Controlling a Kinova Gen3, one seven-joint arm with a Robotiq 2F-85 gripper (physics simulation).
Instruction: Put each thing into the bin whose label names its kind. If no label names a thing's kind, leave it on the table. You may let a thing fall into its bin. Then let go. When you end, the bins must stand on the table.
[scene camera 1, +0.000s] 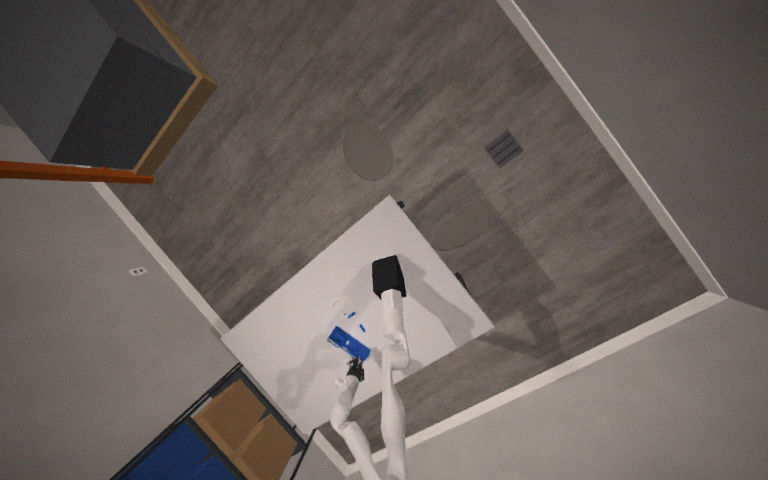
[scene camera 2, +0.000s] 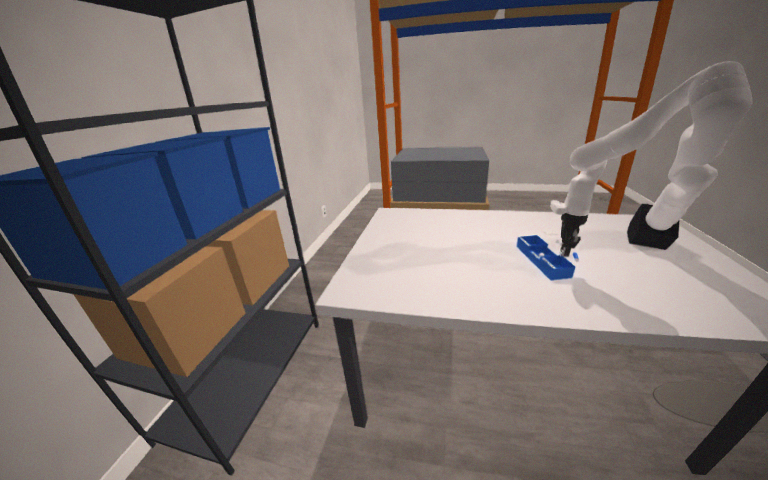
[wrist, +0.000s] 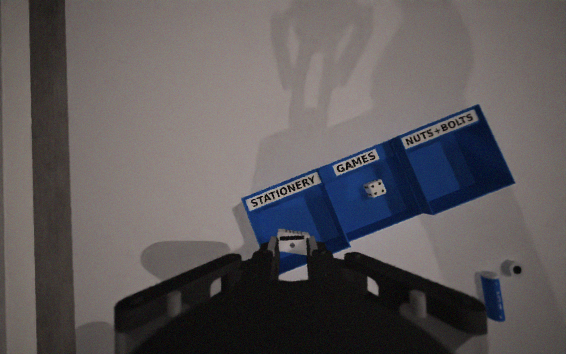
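Pixels of known places: gripper, fingertip midpoint: (scene camera 1: 360, 358) (scene camera 2: 564, 254) (wrist: 292, 247); arm's base, link origin: (scene camera 1: 390, 294) (scene camera 2: 659, 219).
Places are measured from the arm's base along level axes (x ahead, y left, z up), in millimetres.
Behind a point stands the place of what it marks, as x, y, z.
Three joined blue bins (scene camera 1: 357, 348) @[442, 181, -127] (scene camera 2: 561, 273) @[431, 249, -108] stand on the table. In the wrist view the labels read STATIONERY on the left bin (wrist: 280, 216) @[437, 224, -125], GAMES on the middle bin (wrist: 347, 205) @[442, 144, -125] and NUTS+BOLTS on the right bin (wrist: 434, 170) @[472, 40, -125]. A white die (wrist: 375, 188) @[460, 116, -109] lies in the GAMES bin. My gripper (scene camera 1: 355, 360) @[421, 211, -54] (scene camera 2: 565, 252) @[421, 211, -54] (wrist: 292, 247) @[421, 211, -54] is shut on a small white block (wrist: 299, 246) @[425, 206, -43] with a dark bar and a grey dot. The block overlaps the near part of the STATIONERY bin in the wrist view; its height is hard to tell. A blue cylinder (wrist: 493, 297) @[327, 0, -119] lies outside the bins.
A small pale piece (wrist: 509, 268) @[355, -26, -124] with a dark round end lies by the cylinder. In the first scene view two small blue things (scene camera 1: 351, 314) @[317, -8, -121] (scene camera 1: 362, 327) @[319, 93, -122] and a tiny whitish thing (scene camera 1: 335, 302) @[346, -121, -123] lie on the table (scene camera 1: 271, 322) @[800, -274, -132] (scene camera 2: 430, 283) @[877, 315, -132]. A shelf rack (scene camera 2: 297, 226) stands beyond the table.
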